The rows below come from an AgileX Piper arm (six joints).
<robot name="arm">
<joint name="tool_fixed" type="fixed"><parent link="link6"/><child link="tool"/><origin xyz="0 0 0" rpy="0 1.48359 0"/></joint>
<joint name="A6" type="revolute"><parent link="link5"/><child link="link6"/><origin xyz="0.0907 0 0.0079" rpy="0 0 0"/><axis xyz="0.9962 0 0.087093"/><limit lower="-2.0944" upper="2.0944"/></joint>
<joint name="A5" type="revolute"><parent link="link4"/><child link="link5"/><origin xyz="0 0 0" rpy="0 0 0"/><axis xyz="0 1 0"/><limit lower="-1.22" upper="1.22"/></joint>
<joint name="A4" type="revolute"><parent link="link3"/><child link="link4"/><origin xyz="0.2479 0 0.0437" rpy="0 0 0"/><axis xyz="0.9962 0 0.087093"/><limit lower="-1.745" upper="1.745"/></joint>
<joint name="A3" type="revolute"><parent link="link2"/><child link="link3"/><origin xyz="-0.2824 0 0.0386" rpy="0 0 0"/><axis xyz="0 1 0"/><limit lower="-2.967" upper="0"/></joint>
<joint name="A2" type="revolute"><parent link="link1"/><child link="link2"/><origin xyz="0 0 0" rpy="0 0 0"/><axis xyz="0 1 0"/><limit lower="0" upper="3.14"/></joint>
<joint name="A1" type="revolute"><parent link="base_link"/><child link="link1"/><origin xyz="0 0 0.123" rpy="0 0 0"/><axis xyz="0 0 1"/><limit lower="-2.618" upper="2.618"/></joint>
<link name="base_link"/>
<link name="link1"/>
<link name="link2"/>
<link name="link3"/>
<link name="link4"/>
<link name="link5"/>
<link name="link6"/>
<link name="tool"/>
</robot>
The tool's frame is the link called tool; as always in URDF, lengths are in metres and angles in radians.
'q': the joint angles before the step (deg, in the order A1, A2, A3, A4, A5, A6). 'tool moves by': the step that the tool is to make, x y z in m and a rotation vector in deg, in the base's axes. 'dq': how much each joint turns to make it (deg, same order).
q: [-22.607 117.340 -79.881 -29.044 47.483 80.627]
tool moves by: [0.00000 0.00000 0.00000 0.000 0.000 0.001]
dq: [0.000 0.000 0.000 0.000 0.000 -0.001]
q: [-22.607 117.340 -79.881 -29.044 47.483 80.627]
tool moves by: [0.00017 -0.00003 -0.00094 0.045 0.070 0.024]
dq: [0.001 0.134 0.000 -0.001 -0.058 0.002]
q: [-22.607 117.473 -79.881 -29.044 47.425 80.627]
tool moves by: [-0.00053 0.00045 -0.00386 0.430 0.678 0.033]
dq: [0.000 0.416 0.179 0.265 0.123 -0.249]
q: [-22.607 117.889 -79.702 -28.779 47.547 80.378]
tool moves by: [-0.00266 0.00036 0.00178 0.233 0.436 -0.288]
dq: [-0.099 -0.495 0.356 0.311 0.618 -0.251]
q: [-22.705 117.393 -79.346 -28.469 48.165 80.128]
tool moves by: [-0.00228 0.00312 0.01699 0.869 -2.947 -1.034]
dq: [-0.070 -2.695 0.207 2.362 0.001 -0.307]
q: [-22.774 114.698 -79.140 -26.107 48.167 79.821]
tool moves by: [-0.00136 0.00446 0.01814 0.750 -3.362 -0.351]
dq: [0.128 -2.766 0.049 2.386 -0.320 -0.621]
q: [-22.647 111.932 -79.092 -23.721 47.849 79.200]
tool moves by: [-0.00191 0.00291 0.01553 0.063 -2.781 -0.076]
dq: [0.055 -2.340 0.063 1.298 -0.398 -0.344]
